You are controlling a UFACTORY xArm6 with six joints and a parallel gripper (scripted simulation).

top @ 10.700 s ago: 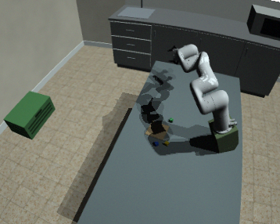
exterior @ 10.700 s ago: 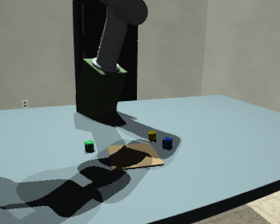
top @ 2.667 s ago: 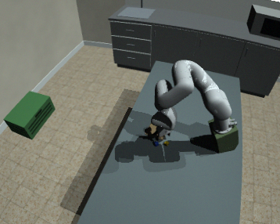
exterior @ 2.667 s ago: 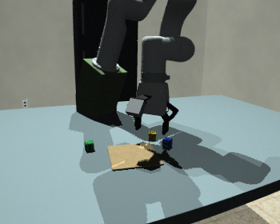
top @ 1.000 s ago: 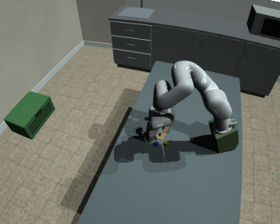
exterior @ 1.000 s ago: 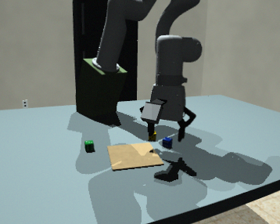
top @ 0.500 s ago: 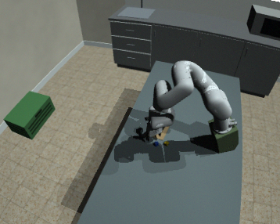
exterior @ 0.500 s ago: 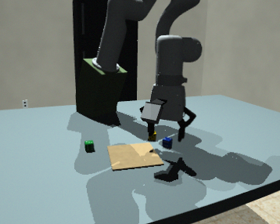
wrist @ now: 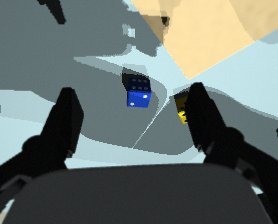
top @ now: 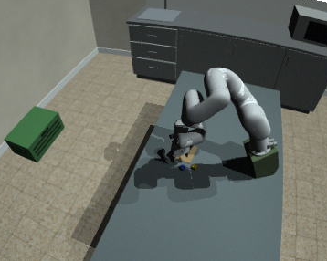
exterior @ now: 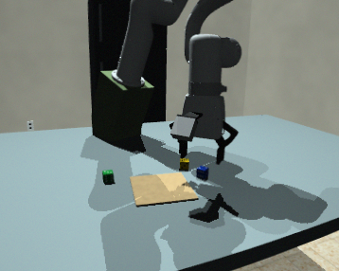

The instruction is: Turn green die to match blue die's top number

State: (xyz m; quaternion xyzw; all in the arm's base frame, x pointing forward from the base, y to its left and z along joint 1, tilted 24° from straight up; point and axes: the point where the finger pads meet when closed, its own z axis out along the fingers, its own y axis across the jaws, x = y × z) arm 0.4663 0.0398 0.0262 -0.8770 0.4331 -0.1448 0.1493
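Right now the green die is 11 cm behind my hand, 21 cm to the right of it and 6 cm below it. Round my hand: yellow die 10 cm behind, 1 cm to the left, 6 cm below; tan mat 2 cm behind, 10 cm to the right, 7 cm below; blue die 3 cm behind, 3 cm to the left, 6 cm below.
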